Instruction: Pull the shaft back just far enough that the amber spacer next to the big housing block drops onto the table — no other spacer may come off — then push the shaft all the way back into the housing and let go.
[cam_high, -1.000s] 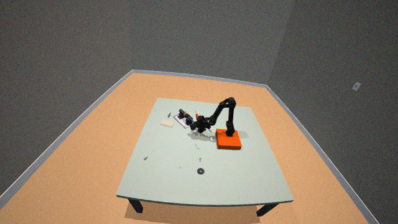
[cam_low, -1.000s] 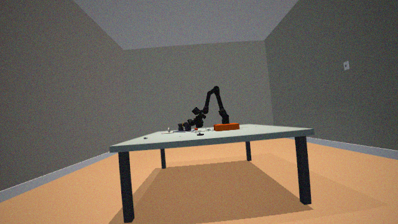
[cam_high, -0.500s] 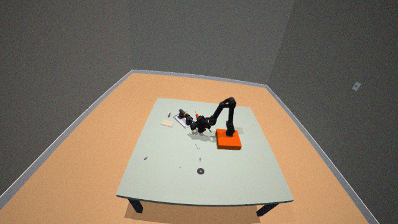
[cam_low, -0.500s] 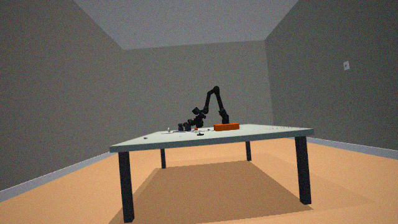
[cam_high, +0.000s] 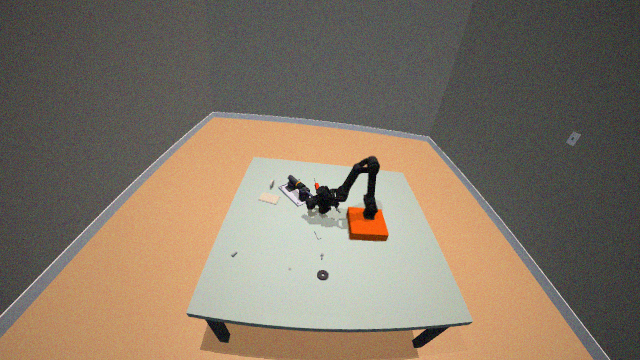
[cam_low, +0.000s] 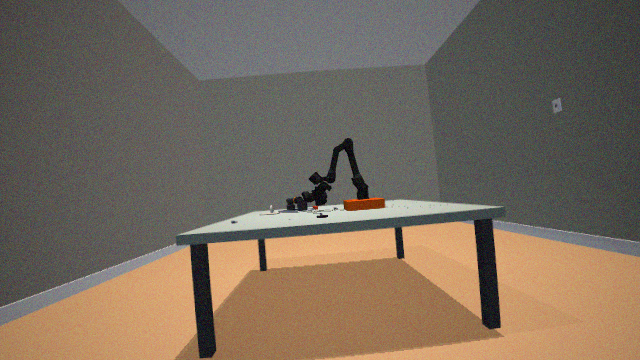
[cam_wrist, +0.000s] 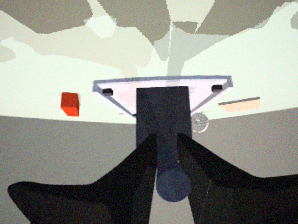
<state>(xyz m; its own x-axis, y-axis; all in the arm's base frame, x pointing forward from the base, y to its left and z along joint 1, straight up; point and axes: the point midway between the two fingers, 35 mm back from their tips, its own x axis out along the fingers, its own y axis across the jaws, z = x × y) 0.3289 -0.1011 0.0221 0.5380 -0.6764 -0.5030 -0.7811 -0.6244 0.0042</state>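
Now: gripper tip 3 cm short of the dark round shaft, 4 cm to the left of it and 2 cm below it. From my gripper tip the other things lie so: amber spacer 8 cm ahead, 10 cm to the right, 2 cm above; tan pad 27 cm ahead, 4 cm to the right, 6 cm below; pale ring 27 cm ahead, 16 cm to the right, 3 cm below.
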